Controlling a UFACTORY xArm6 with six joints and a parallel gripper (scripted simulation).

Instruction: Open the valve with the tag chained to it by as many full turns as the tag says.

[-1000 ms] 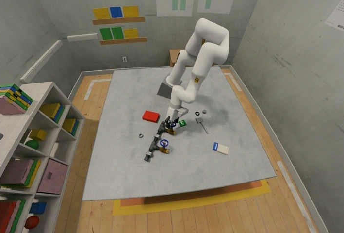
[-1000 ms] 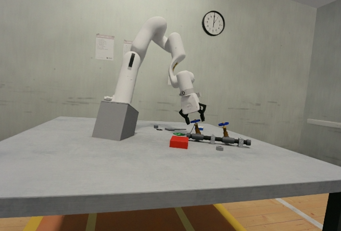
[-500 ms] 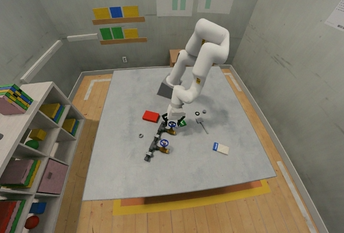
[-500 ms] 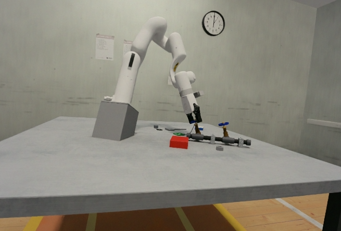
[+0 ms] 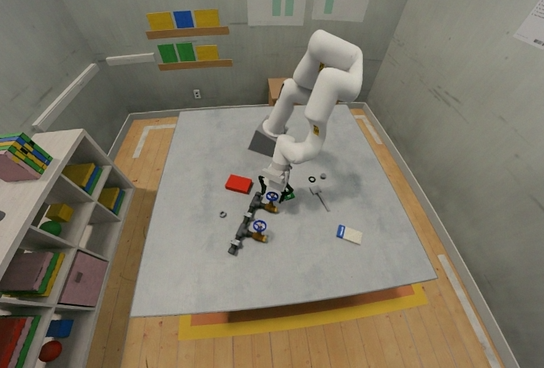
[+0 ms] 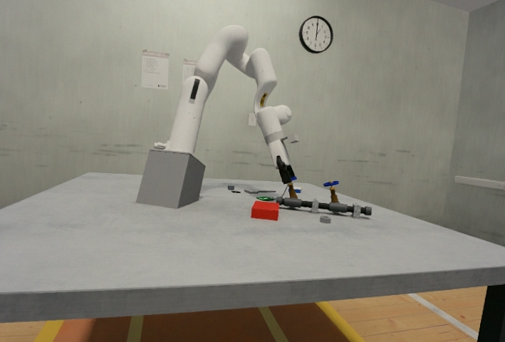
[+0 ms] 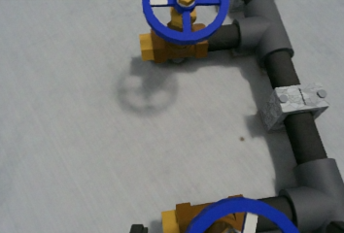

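My gripper is now 90 mm to the right of the green tag, 90 mm above it and 60 mm past it. The rest, counted from my hand: grey nut: 240 mm to the right, 90 mm below, 40 mm ahead; then red block: 170 mm to the right, 130 mm behind, 80 mm below; then grey flat tool: 250 mm to the left, 90 mm below, 50 mm behind.
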